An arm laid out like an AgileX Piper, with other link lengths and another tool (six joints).
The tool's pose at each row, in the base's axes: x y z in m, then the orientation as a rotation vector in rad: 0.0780 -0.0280 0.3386 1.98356 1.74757 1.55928; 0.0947 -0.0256 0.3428 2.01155 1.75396 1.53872; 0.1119 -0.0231 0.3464 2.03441 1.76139 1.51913; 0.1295 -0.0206 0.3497 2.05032 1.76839 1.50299; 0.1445 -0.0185 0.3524 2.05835 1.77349 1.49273; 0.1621 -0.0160 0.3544 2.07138 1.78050 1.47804; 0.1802 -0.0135 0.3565 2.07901 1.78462 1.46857; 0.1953 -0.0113 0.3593 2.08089 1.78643 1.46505; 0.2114 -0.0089 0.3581 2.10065 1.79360 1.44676; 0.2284 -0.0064 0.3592 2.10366 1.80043 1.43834; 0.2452 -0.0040 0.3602 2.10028 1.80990 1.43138; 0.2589 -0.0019 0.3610 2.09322 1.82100 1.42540; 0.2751 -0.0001 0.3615 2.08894 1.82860 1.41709; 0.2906 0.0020 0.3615 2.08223 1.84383 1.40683
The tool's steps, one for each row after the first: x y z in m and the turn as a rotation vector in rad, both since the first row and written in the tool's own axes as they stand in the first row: 0.0017 0.0134 0.0109 0.01759 -0.01131 0.01286; 0.0030 0.0268 0.0225 0.03375 -0.02149 0.02242; 0.0041 0.0403 0.0345 0.04649 -0.02953 0.02822; 0.0050 0.0517 0.0447 0.05416 -0.03445 0.03042; 0.0053 0.0644 0.0574 0.06565 -0.04143 0.03472; 0.0055 0.0775 0.0703 0.07248 -0.04605 0.03704; 0.0065 0.0890 0.0807 0.07480 -0.04772 0.03721; 0.0050 0.0986 0.0937 0.08973 -0.05647 0.04538; 0.0048 0.1103 0.1064 0.09637 -0.05957 0.04447; 0.0045 0.1218 0.1189 0.10192 -0.06114 0.03915; 0.0044 0.1312 0.1292 0.10693 -0.06166 0.03133; 0.0035 0.1422 0.1412 0.11101 -0.06483 0.02533; 0.0026 0.1523 0.1531 0.11947 -0.06664 0.01624
